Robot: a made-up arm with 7 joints.
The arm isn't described. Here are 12 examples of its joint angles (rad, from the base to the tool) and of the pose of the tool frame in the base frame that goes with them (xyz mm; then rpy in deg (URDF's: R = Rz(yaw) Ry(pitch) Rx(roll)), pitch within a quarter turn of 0, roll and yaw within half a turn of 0).
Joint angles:
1: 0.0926 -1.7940 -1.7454 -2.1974 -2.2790 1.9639 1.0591
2: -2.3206 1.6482 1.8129 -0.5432 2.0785 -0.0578 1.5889
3: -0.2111 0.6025 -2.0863 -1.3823 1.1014 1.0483 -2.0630
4: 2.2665 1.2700 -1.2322 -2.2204 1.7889 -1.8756 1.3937
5: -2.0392 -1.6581 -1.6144 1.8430 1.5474 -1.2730 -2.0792
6: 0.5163 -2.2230 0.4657 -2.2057 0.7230 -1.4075 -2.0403
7: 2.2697 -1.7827 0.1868 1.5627 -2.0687 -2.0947 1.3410
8: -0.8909 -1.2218 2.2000 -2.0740 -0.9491 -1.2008 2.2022
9: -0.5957 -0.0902 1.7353 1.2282 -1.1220 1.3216 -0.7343
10: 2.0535 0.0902 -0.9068 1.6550 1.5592 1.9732 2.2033
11: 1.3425 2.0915 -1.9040 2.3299 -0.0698 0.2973 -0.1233
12: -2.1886 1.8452 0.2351 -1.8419 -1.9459 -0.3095 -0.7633
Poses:
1: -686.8 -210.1 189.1 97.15 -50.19 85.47
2: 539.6 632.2 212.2 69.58 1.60 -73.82
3: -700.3 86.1 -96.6 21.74 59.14 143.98
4: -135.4 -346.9 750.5 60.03 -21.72 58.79
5: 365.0 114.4 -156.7 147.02 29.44 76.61
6: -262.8 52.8 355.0 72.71 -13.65 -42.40
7: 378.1 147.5 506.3 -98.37 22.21 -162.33
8: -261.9 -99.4 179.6 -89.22 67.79 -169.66
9: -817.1 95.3 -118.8 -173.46 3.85 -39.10
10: -359.5 204.7 686.6 22.10 23.46 17.88
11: -46.4 187.1 652.3 -28.29 -43.43 -75.66
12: 132.8 49.1 193.7 -168.16 33.76 -44.37
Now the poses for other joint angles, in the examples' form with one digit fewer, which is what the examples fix.
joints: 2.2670 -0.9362 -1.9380 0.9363 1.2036 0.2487 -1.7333
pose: 268 272 470 -121.7 -33.4 141.5
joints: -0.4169 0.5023 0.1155 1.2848 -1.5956 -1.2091 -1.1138
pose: 4 140 -70 -158.1 6.6 171.5
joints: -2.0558 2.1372 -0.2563 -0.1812 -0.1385 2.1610 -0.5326
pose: 307 -194 465 36.8 24.7 87.8
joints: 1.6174 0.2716 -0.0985 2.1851 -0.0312 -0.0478 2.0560
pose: -136 -262 323 -175.3 -21.8 68.7
